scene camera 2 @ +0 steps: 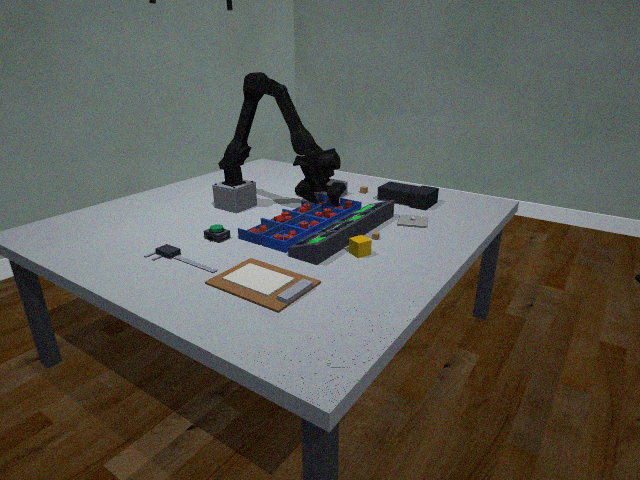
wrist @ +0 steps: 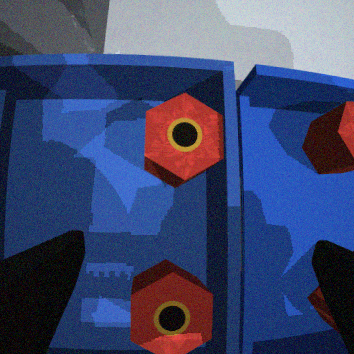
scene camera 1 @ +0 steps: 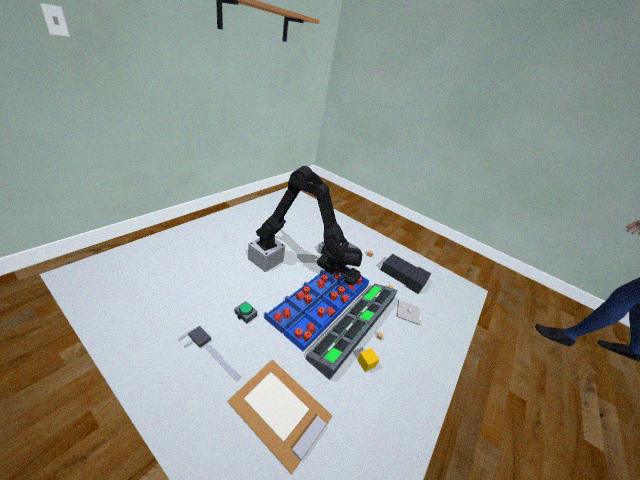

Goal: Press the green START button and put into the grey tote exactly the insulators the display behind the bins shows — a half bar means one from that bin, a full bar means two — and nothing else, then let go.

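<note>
My gripper [scene camera 1: 340,271] [scene camera 2: 323,197] [wrist: 201,248] is open and empty, low over the far end of the blue bins [scene camera 1: 293,338] [scene camera 2: 273,245] [wrist: 232,150]. In the wrist view a red hexagonal insulator [wrist: 207,145] stands upright ahead of the fingertips, and another insulator [wrist: 171,295] stands nearer, between the finger lines, both beside a bin wall. The display [scene camera 1: 330,369] [scene camera 2: 320,254] shows three green areas; their bar lengths are hard to read. The START button [scene camera 1: 246,308] [scene camera 2: 216,227] is green. The grey tote [scene camera 2: 338,187] [wrist: 50,30] is partly hidden behind the gripper; its contents are hidden.
A black box [scene camera 1: 405,272] [scene camera 2: 407,194] and a pale plate [scene camera 1: 408,312] [scene camera 2: 412,221] lie beyond the display. A yellow cube [scene camera 1: 368,359] [scene camera 2: 360,246] sits beside it. A clipboard [scene camera 1: 263,428] [scene camera 2: 242,292] and a caliper [scene camera 1: 199,336] [scene camera 2: 168,251] lie nearer the scene cameras.
</note>
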